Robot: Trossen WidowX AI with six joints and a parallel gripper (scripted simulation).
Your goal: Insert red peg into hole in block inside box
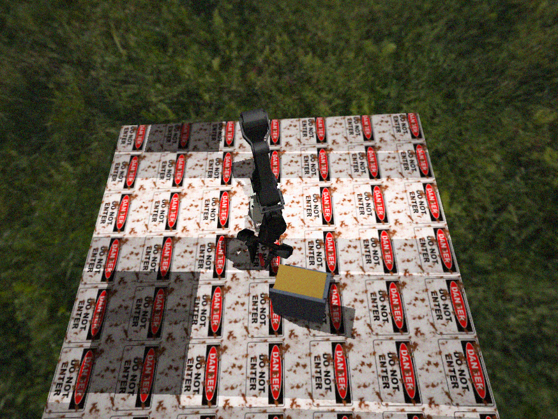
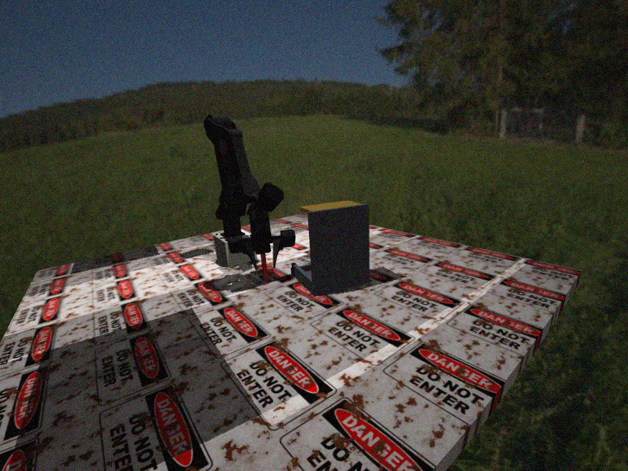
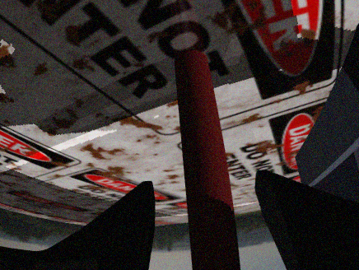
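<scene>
Right now my gripper tip is 17 cm short of the box wall, 11 cm to the right of it and 6 cm below it. The rest, counted from my gripper tip: red peg: 2 cm behind, 1 cm to the left, 1 cm below; then yellow roof: 16 cm above, 13 cm to the left, 13 cm ahead.
</scene>
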